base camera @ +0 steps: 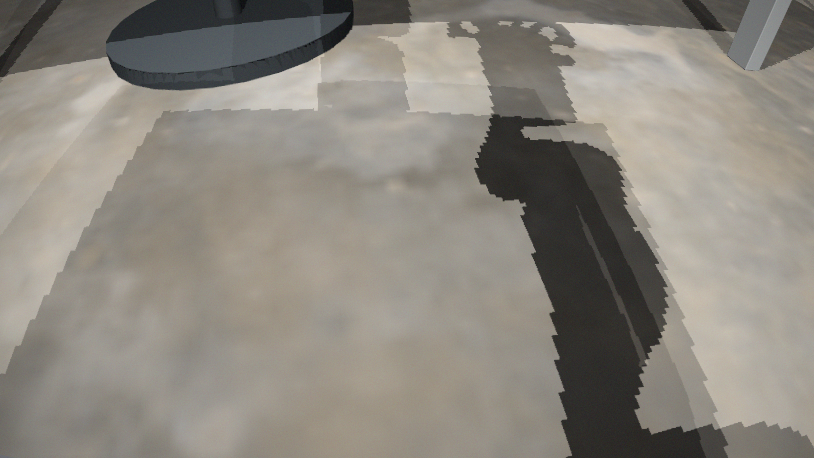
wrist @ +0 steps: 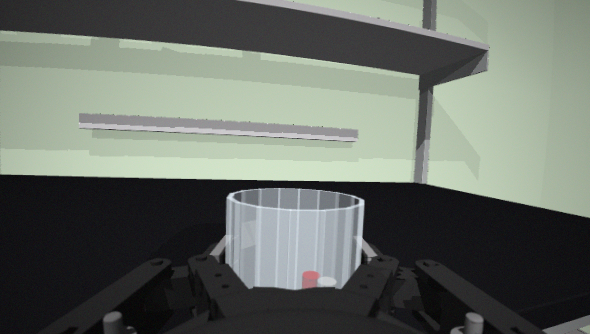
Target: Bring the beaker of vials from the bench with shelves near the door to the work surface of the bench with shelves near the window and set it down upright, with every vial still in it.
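Labels:
The gripper appears in the wrist view (292,250); a clear beaker appears in the wrist view (287,238). The gripper is out of frame in the base camera view, and the beaker is likewise out of frame in the base camera view.

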